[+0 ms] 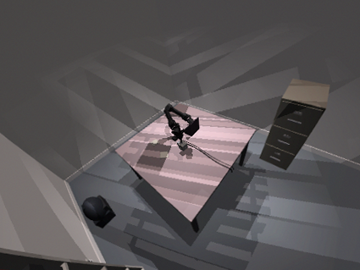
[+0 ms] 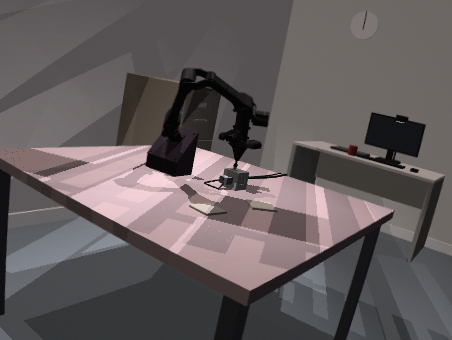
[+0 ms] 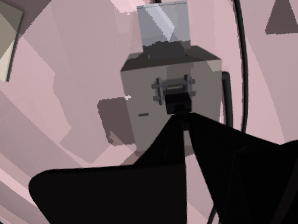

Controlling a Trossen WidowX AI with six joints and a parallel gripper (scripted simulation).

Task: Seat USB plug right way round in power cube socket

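Right now my gripper tip is 2 cm above the dark USB plug.
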